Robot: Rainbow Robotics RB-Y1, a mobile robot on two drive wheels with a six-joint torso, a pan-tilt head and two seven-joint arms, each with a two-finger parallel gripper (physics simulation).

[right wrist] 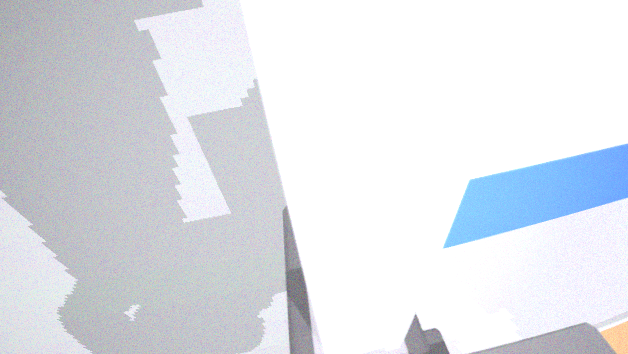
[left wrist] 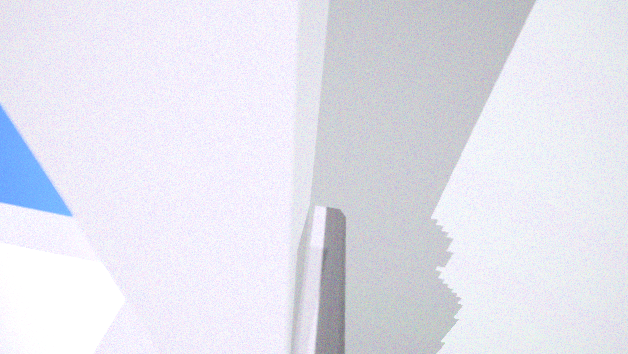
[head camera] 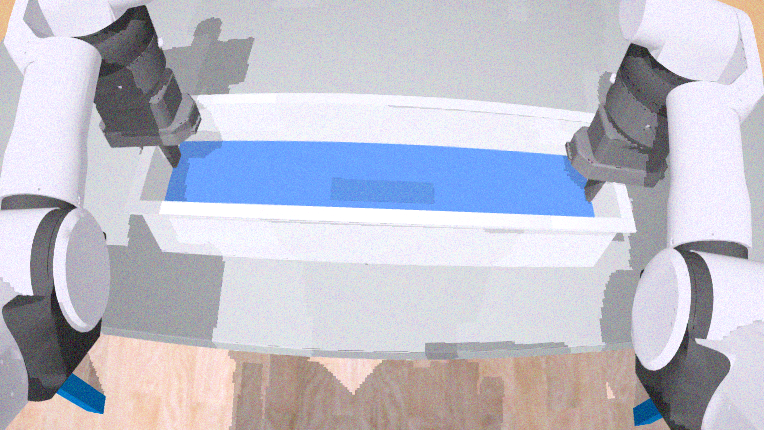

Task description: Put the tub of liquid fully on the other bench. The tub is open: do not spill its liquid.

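Observation:
The long white open tub [head camera: 374, 243] [left wrist: 200, 150] [right wrist: 375, 125] lies crosswise over a pale grey bench top [head camera: 400, 299]. Blue liquid [head camera: 374, 165] [left wrist: 22, 175] [right wrist: 540, 192] is inside it, below the rim, and the tub looks about level. My left gripper [head camera: 170, 154] [left wrist: 286, 221] is shut on the tub's end wall at the left of the head view. My right gripper [head camera: 596, 189] [right wrist: 324, 214] is shut on the end wall at the right. The inner fingers are partly hidden. Whether the tub's base touches the bench cannot be told.
The bench's near edge [head camera: 368, 353] runs below the tub in the head view, with wood floor [head camera: 176, 384] in front of it. Shadows of the arms fall on the bench top. Blue parts [head camera: 82, 395] [head camera: 646, 412] show at the bottom corners beside the arms.

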